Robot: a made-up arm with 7 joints.
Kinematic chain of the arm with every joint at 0, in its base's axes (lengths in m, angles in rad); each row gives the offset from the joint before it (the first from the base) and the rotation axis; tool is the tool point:
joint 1: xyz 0 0.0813 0 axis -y
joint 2: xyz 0 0.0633 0 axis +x
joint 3: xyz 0 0 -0.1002 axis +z
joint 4: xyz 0 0 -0.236 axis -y
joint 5: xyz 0 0 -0.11 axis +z
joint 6: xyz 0 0 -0.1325 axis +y
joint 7: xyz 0 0 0 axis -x
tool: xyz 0 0 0
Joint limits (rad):
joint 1: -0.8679..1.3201
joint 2: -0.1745..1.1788
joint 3: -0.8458..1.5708
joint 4: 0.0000..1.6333
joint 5: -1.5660..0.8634
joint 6: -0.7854..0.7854
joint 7: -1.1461..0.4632
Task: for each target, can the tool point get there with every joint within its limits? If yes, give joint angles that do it. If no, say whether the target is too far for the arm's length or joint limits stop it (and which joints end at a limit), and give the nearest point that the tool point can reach.
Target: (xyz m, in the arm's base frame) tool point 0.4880 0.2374 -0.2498
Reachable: yes | joints 0.8768 0.0763 0.4067 0.5694 -0.9771 0.0213 0.2924
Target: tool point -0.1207 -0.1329 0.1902
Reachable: no: joint limits stop it (at a limit: joint 1, joint 2, joint 3, joint 4) | nearest point 0.3156 -0.0895 0.0848 | short by 0.451 m
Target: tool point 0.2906 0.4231 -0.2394
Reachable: yes | joints 0.4988 0.2474 0.9192 1.2751 -1.3778 0.3172 -0.4097
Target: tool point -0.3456 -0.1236 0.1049
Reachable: no: joint limits stop it (at a limit: joint 1, joint 2, joint 3, joint 4) | nearest point -0.1135 -0.0895 -0.3065 | short by 0.474 m
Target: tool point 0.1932 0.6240 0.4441
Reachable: no: too far | nearest point 0.1571 0.5356 0.1946 | short by 0.267 m
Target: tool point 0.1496 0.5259 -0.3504
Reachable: yes | joints -0.0468 0.8135 0.0763 0.7555 0.5054 -0.2868 -0.3686
